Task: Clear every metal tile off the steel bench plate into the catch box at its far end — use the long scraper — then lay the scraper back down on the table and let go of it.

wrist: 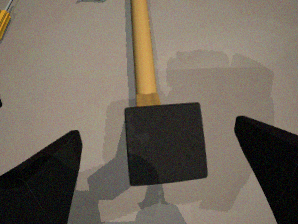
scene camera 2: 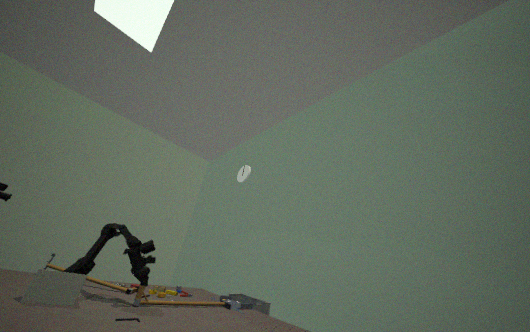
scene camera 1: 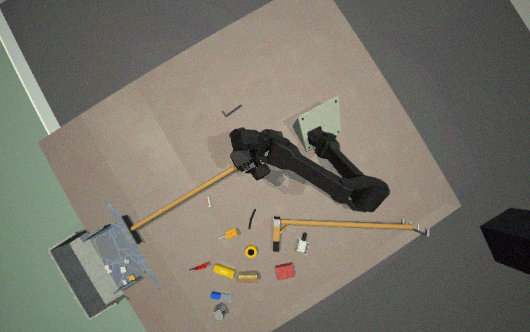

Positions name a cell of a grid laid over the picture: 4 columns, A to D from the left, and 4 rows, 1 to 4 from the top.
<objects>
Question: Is the gripper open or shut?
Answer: Open.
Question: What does the gripper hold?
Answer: Nothing.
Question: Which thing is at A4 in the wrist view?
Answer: The gripper.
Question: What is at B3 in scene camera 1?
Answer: A long scraper.
</objects>
